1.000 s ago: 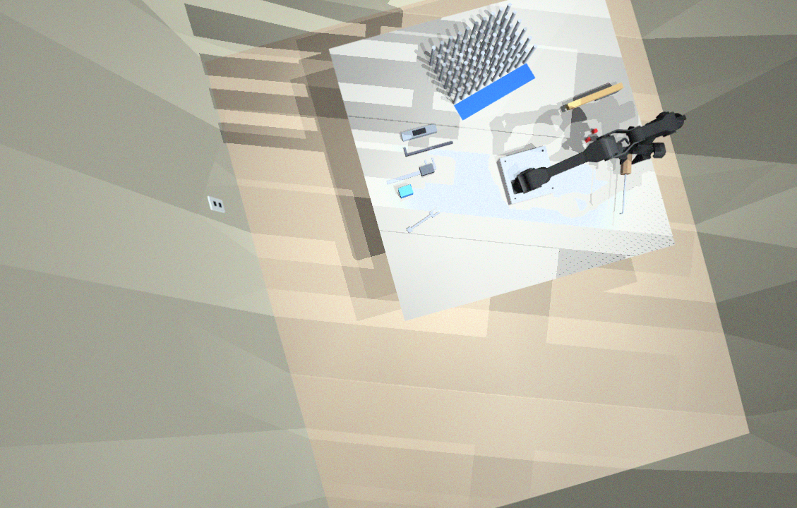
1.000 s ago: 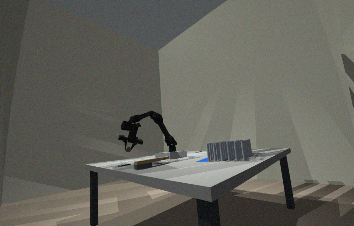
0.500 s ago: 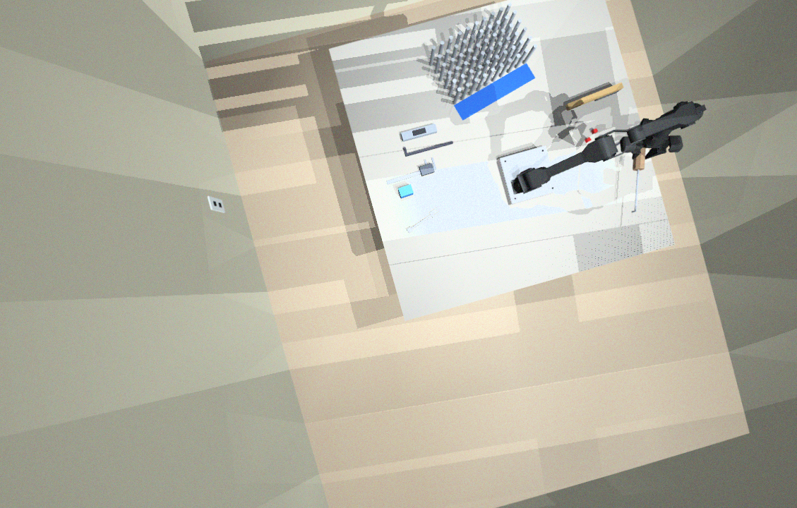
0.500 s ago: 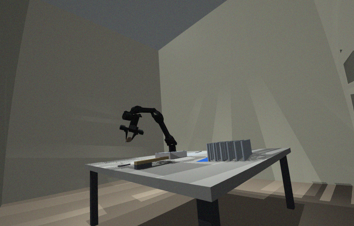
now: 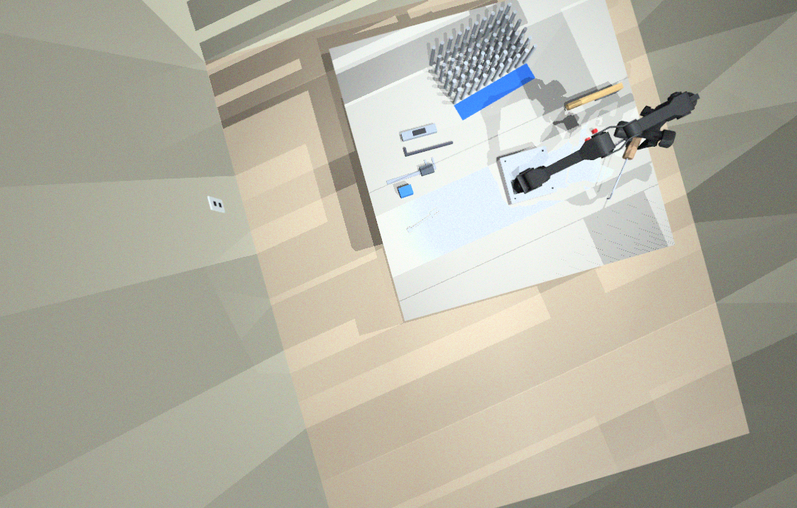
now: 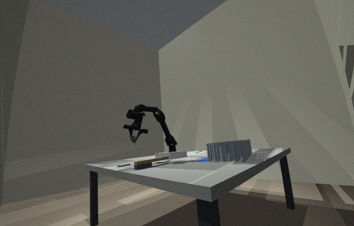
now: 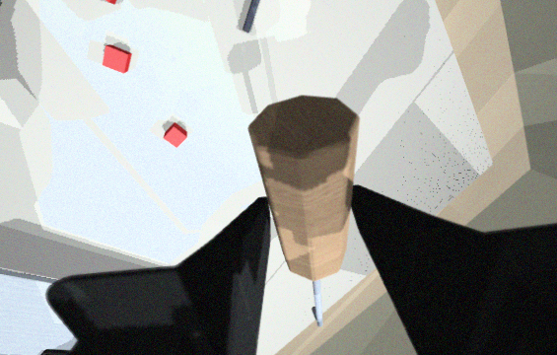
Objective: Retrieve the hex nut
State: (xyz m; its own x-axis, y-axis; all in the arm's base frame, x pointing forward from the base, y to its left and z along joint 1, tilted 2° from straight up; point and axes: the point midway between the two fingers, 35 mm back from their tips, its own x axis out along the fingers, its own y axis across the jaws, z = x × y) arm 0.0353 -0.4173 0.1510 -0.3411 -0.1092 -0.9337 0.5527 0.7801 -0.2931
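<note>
My gripper tip is now 43 cm short of the blue taped strip, 39 cm to the right of it and 18 cm above it. From my gripper tip the other things lie so: wooden-handled pick (9 cm behind, 6 cm to the left, 2 cm below); then grey bar (78 cm to the left, 33 cm ahead, 16 cm below); then blue block (91 cm to the left, 16 cm below, 9 cm ahead).
</note>
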